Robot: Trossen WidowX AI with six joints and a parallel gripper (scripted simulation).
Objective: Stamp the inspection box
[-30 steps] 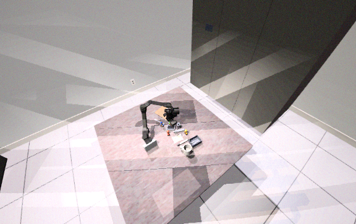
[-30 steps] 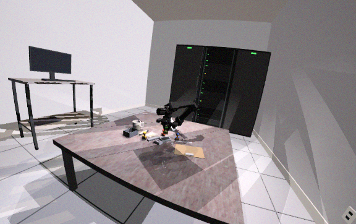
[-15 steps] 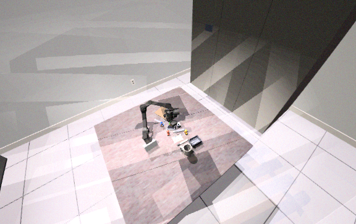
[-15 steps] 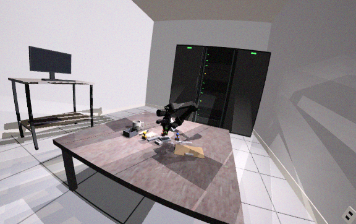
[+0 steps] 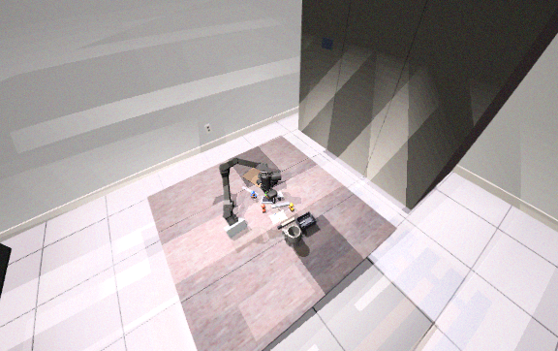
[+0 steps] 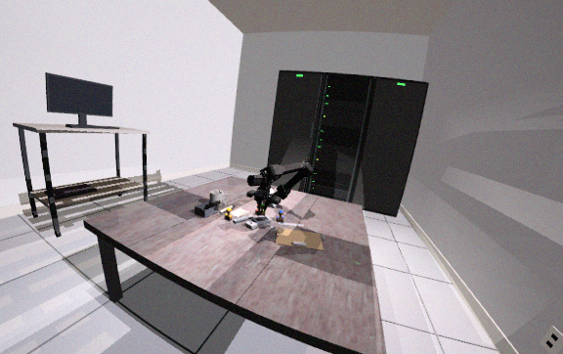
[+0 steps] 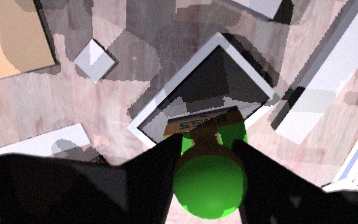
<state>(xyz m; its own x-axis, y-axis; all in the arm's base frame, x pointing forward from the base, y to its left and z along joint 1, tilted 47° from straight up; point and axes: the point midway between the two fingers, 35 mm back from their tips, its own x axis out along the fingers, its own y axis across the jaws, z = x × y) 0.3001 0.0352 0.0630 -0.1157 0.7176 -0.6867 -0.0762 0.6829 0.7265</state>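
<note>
Now: the ink pad 60 mm below my gripper tip. Round my gripper tip: PASS stamp: right at my gripper tip; red-knobbed stamp: 70 mm behind, 60 mm to the right, 40 mm below; grey bar: 50 mm ahead, 80 mm to the right, 60 mm below.
</note>
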